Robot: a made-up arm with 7 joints. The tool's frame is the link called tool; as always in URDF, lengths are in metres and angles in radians. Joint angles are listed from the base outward. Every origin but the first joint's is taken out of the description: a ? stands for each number. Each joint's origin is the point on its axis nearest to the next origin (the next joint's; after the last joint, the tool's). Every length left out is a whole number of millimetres.
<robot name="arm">
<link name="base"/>
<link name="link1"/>
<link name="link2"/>
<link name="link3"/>
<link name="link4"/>
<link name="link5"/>
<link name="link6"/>
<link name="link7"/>
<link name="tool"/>
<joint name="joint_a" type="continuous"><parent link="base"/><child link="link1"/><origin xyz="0.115 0.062 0.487" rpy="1.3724 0.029 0.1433"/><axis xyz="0 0 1"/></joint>
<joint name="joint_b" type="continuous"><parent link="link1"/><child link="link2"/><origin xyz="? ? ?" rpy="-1.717 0 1.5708"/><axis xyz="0 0 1"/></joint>
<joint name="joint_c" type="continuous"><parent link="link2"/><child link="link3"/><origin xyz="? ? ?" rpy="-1.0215 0.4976 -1.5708"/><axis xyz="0 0 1"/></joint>
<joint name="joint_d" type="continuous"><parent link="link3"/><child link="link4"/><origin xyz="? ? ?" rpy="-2.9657 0.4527 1.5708"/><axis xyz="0 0 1"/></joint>
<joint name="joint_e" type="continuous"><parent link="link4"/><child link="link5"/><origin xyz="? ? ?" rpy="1.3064 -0.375 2.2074"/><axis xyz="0 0 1"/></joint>
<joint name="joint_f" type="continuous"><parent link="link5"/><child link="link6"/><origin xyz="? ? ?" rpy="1.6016 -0.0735 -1.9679"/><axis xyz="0 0 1"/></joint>
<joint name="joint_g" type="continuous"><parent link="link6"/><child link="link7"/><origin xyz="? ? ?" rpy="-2.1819 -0.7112 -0.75"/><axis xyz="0 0 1"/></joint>
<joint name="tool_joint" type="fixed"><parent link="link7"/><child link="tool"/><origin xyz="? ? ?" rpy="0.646 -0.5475 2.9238"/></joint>
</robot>
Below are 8 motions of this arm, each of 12 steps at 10 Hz.
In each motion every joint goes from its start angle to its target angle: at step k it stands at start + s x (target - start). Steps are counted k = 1, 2, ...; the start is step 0. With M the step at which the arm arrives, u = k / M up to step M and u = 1 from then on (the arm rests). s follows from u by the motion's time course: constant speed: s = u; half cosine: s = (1 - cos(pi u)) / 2; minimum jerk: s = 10 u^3 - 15 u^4 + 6 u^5.
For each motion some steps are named. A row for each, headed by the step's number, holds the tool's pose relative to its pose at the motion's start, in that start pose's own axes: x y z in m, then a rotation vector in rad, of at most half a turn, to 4 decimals.
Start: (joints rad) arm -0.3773 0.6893 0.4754 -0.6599 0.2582 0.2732 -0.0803
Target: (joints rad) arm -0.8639 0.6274 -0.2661 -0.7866 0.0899 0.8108 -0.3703
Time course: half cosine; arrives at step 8
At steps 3, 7, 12:
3: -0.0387 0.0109 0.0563 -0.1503 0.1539 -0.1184
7: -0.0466 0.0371 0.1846 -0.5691 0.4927 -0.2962
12: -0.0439 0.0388 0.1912 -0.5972 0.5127 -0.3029

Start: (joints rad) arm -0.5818 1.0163 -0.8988 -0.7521 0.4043 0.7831 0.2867
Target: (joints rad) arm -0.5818 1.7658 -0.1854 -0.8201 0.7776 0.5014 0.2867
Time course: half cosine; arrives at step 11
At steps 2, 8, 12:
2: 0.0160 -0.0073 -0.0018 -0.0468 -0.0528 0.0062
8: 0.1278 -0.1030 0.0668 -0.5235 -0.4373 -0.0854
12: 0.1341 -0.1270 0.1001 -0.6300 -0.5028 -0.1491

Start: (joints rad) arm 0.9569 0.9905 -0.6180 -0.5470 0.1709 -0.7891 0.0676
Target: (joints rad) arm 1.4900 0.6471 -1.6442 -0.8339 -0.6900 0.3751 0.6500
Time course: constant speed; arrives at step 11
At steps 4, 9, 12:
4: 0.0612 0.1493 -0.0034 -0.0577 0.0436 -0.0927
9: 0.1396 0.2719 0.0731 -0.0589 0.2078 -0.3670
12: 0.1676 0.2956 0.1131 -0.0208 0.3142 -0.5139

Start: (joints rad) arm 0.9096 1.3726 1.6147 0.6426 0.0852 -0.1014 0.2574
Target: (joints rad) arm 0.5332 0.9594 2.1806 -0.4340 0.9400 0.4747 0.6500
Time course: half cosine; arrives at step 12
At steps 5, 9, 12:
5: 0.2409 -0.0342 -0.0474 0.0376 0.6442 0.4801
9: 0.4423 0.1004 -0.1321 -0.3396 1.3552 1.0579
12: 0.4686 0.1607 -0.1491 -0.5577 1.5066 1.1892

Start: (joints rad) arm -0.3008 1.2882 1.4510 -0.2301 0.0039 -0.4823 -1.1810
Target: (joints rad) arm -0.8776 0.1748 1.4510 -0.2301 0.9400 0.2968 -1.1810
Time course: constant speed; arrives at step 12
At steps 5, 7, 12:
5: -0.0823 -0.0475 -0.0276 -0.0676 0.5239 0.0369
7: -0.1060 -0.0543 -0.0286 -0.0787 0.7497 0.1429
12: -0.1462 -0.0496 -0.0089 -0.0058 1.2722 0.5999

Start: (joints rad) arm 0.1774 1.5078 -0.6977 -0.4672 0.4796 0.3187 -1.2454
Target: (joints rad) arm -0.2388 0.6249 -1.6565 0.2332 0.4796 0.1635 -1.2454
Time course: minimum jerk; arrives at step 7
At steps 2, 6, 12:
2: -0.0419 -0.0611 0.0279 -0.0986 0.2381 -0.0261
6: -0.0895 -0.0645 0.6217 -1.2083 1.0941 -0.7156
12: -0.0859 -0.0475 0.6380 -1.2463 1.0998 -0.7493

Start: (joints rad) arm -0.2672 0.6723 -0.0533 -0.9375 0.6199 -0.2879 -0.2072
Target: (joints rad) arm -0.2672 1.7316 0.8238 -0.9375 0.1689 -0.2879 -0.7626
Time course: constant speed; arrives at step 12
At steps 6, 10, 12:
6: 0.0615 0.0055 0.2194 -0.9484 -0.6000 0.1330
10: 0.0480 0.1030 0.2938 -1.5593 -0.9199 0.2997
12: 0.0397 0.1569 0.2963 -1.8557 -1.0319 0.4201

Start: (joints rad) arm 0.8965 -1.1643 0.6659 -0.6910 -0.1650 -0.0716 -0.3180
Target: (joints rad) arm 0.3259 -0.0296 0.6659 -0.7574 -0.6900 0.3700 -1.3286
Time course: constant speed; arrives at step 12
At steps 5, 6, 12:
5: -0.0235 0.1342 0.1373 -0.9626 -0.3361 -0.1130
6: -0.0272 0.1746 0.1463 -1.1394 -0.4148 -0.0901
12: -0.0698 0.3868 0.0675 -1.9109 -0.9693 0.4369

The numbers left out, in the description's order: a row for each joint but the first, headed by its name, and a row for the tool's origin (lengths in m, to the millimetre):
joint_b: -0.041 -0.15 0
joint_c: 0.014 0.112 0
joint_d: -0.293 0.19 0
joint_e: -0.149 -0.068 0
joint_f: 0.172 0.01 0
joint_g: -0.04 -0.156 0
tool: -0.047 0.1 0

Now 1 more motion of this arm.
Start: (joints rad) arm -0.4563 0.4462 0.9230 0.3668 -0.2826 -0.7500 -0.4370
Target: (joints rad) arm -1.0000 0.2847 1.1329 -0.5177 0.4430 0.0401 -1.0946
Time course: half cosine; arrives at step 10
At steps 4, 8, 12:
4: 0.1231 -0.0004 0.0288 -0.3424 0.4020 0.0466
8: 0.3097 0.1180 -0.0255 -0.9407 0.8141 0.6273
12: 0.3255 0.1505 -0.0477 -1.0108 0.8401 0.7869

